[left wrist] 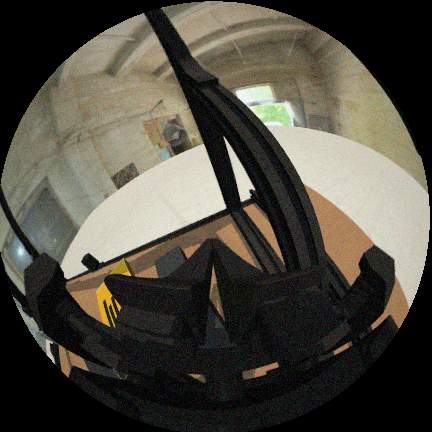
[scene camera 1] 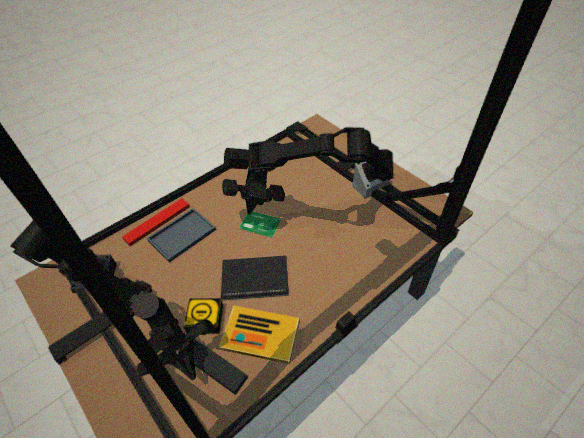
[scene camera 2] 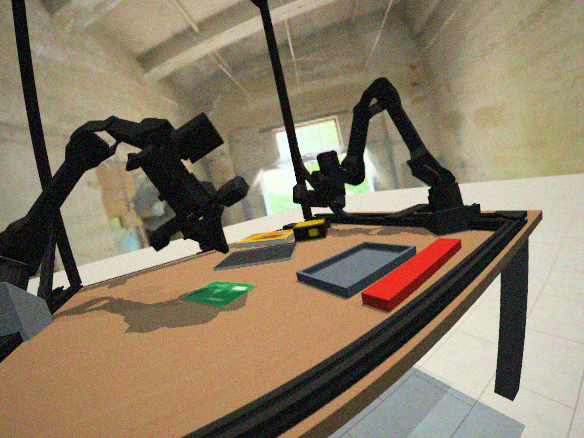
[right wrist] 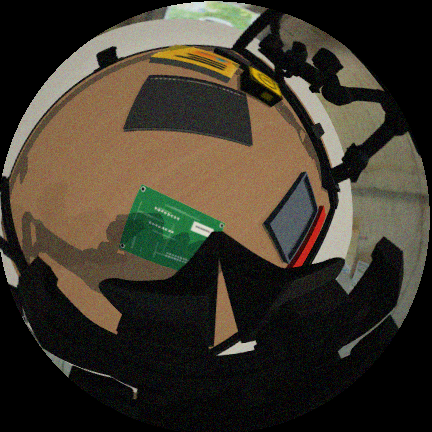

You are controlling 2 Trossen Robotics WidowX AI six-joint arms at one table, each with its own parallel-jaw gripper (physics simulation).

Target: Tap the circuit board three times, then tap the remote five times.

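Observation:
The green circuit board point(scene camera 1: 260, 224) point(scene camera 2: 220, 294) point(right wrist: 160, 225) lies flat on the table. My right gripper point(scene camera 1: 250, 212) point(scene camera 2: 225, 250) point(right wrist: 216, 236) is shut and empty, pointing down, with its tips above the table near the board's edge and apart from it. The remote, a long dark grey bar point(scene camera 1: 222, 371) point(left wrist: 170, 261), lies near the front corner in scene camera 1, its far end partly hidden by the left arm. My left gripper point(scene camera 1: 193, 376) point(left wrist: 211, 242) is shut and empty, tips low beside the remote; their exact height is unclear.
A black notebook point(scene camera 1: 255, 276) point(scene camera 2: 257, 256) lies mid-table. A yellow tape measure point(scene camera 1: 202, 311) point(scene camera 2: 310, 230) stands close to the left gripper, beside a yellow booklet point(scene camera 1: 280, 335). A blue-grey tray point(scene camera 1: 182, 235) point(scene camera 2: 355, 270) and a red bar point(scene camera 1: 156, 221) point(scene camera 2: 412, 274) lie side by side.

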